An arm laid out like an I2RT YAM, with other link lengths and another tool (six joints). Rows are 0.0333 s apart.
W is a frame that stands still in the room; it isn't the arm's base.
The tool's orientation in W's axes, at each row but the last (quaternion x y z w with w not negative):
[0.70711, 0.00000, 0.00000, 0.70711]
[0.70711, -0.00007, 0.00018, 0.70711]
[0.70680, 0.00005, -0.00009, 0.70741]
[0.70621, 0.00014, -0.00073, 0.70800]
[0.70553, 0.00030, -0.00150, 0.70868]
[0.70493, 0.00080, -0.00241, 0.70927]
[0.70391, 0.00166, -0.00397, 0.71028]
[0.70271, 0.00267, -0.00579, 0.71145]
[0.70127, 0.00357, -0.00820, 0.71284]
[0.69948, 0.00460, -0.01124, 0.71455]
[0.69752, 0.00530, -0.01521, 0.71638]
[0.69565, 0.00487, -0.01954, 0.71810]
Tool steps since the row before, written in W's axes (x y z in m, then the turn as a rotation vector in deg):
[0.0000, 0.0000, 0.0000, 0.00, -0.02, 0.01]
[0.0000, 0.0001, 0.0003, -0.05, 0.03, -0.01]
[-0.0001, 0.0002, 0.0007, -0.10, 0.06, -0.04]
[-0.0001, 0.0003, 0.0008, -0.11, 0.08, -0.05]
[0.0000, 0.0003, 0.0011, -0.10, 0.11, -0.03]
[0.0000, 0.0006, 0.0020, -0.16, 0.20, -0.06]
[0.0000, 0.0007, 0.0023, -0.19, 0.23, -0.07]
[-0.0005, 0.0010, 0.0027, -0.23, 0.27, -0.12]
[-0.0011, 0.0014, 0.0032, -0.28, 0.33, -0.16]
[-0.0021, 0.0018, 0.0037, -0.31, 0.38, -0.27]
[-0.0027, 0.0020, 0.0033, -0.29, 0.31, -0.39]
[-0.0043, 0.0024, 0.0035, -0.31, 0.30, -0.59]
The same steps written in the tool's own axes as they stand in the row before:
[0.0000, 0.0000, 0.0000, 0.00, 0.01, 0.02]
[0.0000, 0.0003, -0.0001, -0.05, -0.01, -0.03]
[-0.0001, 0.0007, -0.0002, -0.10, -0.04, -0.06]
[-0.0001, 0.0008, -0.0003, -0.11, -0.05, -0.08]
[0.0000, 0.0011, -0.0003, -0.10, -0.03, -0.11]
[0.0000, 0.0020, -0.0006, -0.16, -0.06, -0.20]
[0.0000, 0.0023, -0.0007, -0.19, -0.07, -0.23]
[-0.0005, 0.0027, -0.0010, -0.23, -0.12, -0.27]
[-0.0012, 0.0032, -0.0013, -0.28, -0.16, -0.33]
[-0.0022, 0.0037, -0.0017, -0.31, -0.27, -0.38]
[-0.0028, 0.0033, -0.0019, -0.28, -0.39, -0.32]
[-0.0045, 0.0034, -0.0022, -0.30, -0.59, -0.31]

